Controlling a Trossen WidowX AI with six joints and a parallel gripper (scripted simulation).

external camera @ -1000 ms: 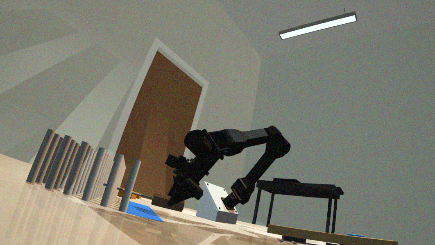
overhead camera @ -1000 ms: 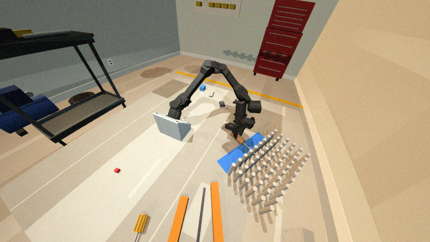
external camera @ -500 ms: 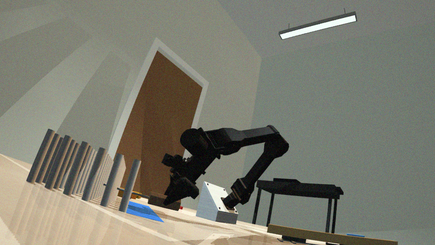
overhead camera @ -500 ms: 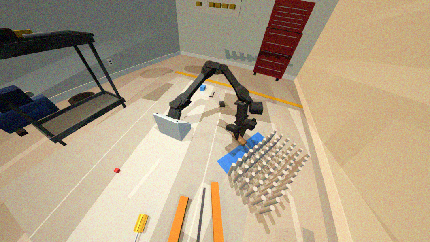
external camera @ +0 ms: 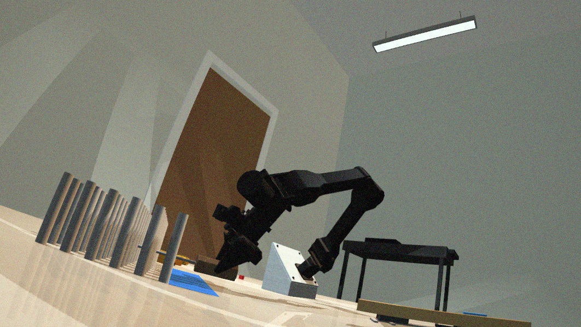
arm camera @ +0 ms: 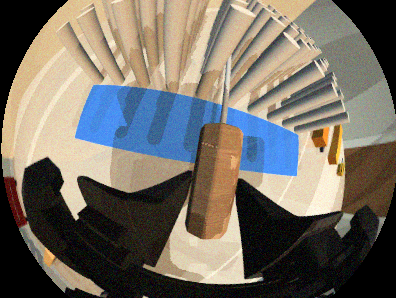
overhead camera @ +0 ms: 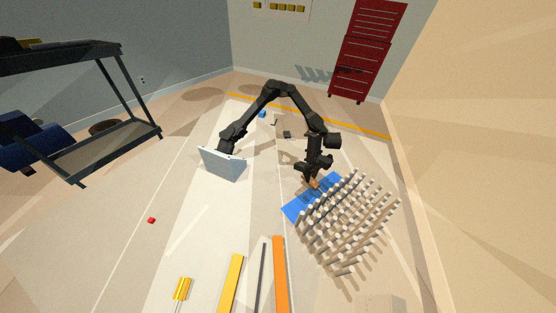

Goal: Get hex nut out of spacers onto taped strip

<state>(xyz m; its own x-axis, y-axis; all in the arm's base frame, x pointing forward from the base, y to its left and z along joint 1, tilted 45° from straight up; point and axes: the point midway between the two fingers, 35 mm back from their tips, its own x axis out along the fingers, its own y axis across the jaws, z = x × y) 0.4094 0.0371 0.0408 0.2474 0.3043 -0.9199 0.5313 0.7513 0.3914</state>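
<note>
My gripper tip is now 40 mm short of the blue taped strip, 30 mm to the left of it and 30 mm above it. The rest, counted from my gripper tip: grey hex nut 180 mm ahead, 110 mm to the right, 30 mm below; wooden-handled rod tool 90 mm ahead, 60 mm to the right; orange-handled tool 250 mm behind, 500 mm to the right, 20 mm below.
</note>
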